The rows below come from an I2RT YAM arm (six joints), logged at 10 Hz.
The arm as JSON. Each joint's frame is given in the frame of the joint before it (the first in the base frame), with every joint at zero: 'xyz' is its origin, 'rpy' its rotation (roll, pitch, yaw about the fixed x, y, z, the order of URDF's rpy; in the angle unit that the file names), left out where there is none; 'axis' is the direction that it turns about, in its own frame. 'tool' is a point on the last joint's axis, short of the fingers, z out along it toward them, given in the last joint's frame.
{
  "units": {
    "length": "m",
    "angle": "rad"
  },
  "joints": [
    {
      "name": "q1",
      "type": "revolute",
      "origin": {
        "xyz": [
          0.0,
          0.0,
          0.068
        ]
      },
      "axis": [
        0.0,
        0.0,
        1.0
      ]
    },
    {
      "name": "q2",
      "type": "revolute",
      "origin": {
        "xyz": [
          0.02,
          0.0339,
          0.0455
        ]
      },
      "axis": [
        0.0,
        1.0,
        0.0
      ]
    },
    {
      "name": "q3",
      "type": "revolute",
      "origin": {
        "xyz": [
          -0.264,
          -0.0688,
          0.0
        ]
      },
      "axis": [
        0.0,
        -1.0,
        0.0
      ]
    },
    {
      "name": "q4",
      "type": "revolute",
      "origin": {
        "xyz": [
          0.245,
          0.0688,
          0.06
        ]
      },
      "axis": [
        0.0,
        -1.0,
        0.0
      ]
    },
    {
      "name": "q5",
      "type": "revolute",
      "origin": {
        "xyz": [
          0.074,
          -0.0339,
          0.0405
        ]
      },
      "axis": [
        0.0,
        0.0,
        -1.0
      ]
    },
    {
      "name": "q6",
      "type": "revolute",
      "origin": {
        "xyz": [
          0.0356,
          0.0,
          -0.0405
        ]
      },
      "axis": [
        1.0,
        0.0,
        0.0
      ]
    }
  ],
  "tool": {
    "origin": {
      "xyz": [
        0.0,
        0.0,
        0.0
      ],
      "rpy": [
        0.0,
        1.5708,
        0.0
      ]
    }
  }
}
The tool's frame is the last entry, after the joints.
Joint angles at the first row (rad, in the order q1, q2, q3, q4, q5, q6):
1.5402, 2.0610, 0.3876, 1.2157, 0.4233, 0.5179
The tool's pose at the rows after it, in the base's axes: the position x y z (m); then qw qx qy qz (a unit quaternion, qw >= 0):
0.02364 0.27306 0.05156 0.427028 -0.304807 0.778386 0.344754
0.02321 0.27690 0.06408 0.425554 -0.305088 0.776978 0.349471
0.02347 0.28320 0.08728 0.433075 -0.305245 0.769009 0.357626
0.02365 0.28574 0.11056 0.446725 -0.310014 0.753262 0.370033
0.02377 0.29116 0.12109 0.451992 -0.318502 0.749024 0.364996
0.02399 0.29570 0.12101 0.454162 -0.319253 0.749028 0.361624
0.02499 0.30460 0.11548 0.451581 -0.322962 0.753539 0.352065
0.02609 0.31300 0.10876 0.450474 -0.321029 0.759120 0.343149
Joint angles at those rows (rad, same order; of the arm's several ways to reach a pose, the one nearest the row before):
1.5403, 2.0493, 0.3848, 1.2085, 0.4446, 0.5139
1.5416, 1.9780, 0.3959, 1.1325, 0.4383, 0.5154
1.5412, 1.8651, 0.4196, 1.0258, 0.4372, 0.4991
1.5401, 1.7639, 0.4328, 0.9629, 0.4310, 0.4611
1.5404, 1.7261, 0.4641, 0.8960, 0.4324, 0.4365
1.5408, 1.7399, 0.4831, 0.8886, 0.4382, 0.4318
1.5386, 1.7848, 0.5198, 0.8746, 0.4406, 0.4310
1.5371, 1.8335, 0.5542, 0.8694, 0.4512, 0.4381

